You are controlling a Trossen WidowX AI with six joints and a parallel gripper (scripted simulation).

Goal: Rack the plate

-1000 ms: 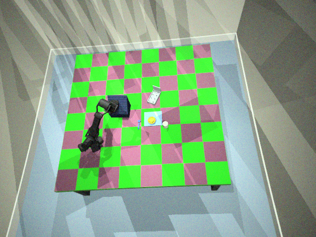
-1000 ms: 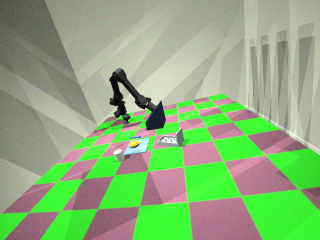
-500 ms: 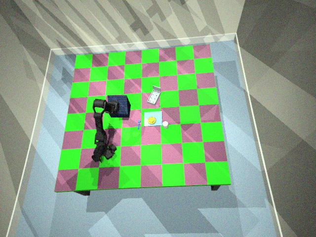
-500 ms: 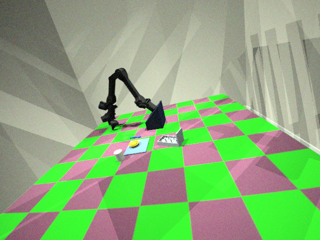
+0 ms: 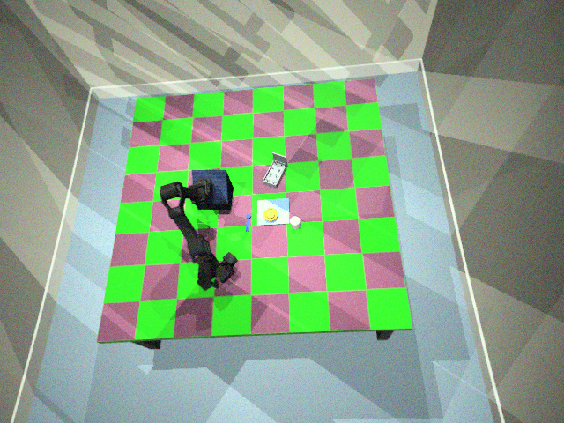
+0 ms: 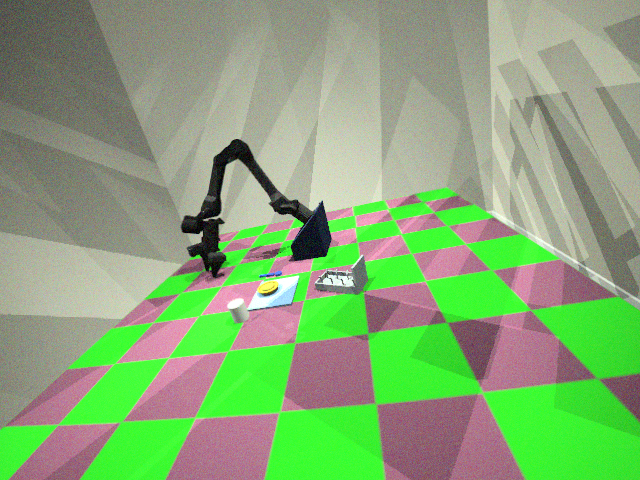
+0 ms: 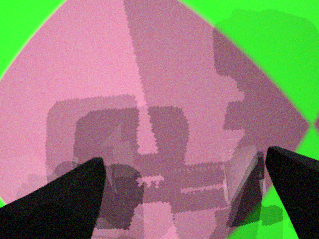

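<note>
Now: gripper tip 180 mm short of the yellow plate, 320 mm to the right of it and 10 mm below it. From my gripper tip the other things lie so: light blue mat: 190 mm ahead, 340 mm to the left; blue spoon: 70 mm ahead, 290 mm to the left; white cup: 290 mm ahead, 280 mm to the left, 20 mm above.
</note>
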